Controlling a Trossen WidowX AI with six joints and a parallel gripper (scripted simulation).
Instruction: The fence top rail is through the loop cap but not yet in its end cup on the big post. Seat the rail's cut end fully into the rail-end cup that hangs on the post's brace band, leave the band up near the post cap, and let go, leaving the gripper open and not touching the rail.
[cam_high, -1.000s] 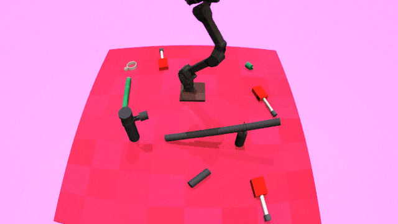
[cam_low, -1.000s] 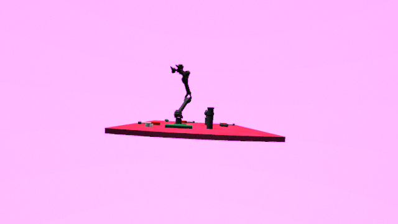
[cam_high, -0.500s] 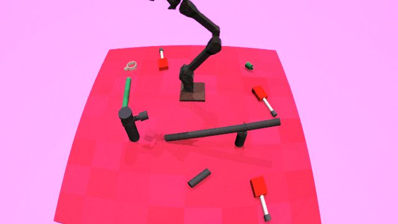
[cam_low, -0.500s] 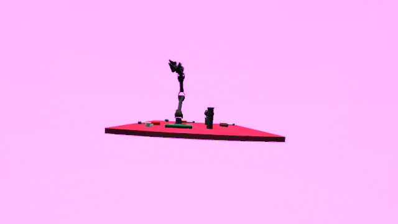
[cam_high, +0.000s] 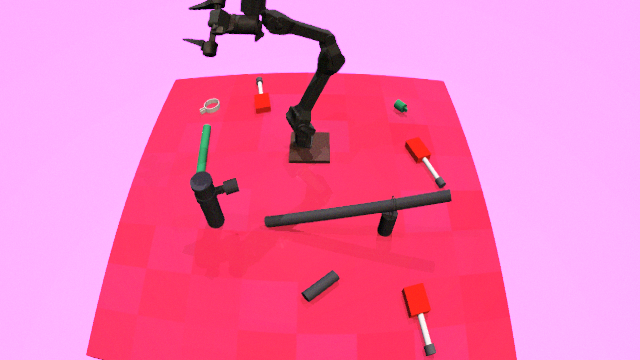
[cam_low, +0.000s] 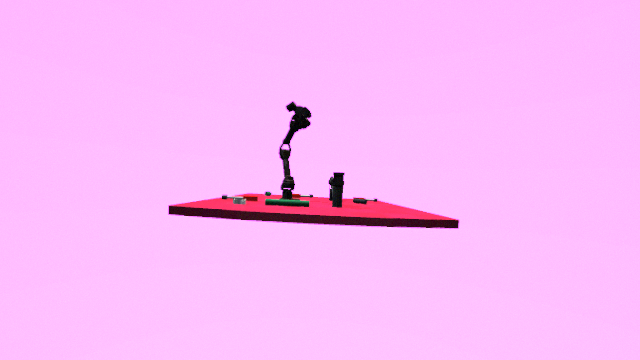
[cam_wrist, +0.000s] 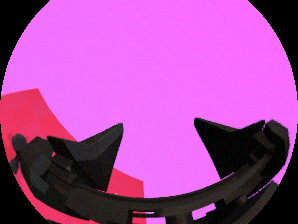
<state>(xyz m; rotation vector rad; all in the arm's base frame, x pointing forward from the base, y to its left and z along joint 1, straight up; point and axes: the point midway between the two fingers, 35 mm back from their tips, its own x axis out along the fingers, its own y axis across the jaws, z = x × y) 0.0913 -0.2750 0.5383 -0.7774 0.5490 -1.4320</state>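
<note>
Now: gripper tip 23 cm short of the rail-end cup, 14 cm to the right of it and 41 cm above it. From my gripper tip the other things lie so: short dark tube: 44 cm ahead, 43 cm to the left, 54 cm below; then green rod: 1 cm behind, 5 cm to the right, 54 cm below; then small post: 23 cm ahead, 60 cm to the left, 45 cm below.
</note>
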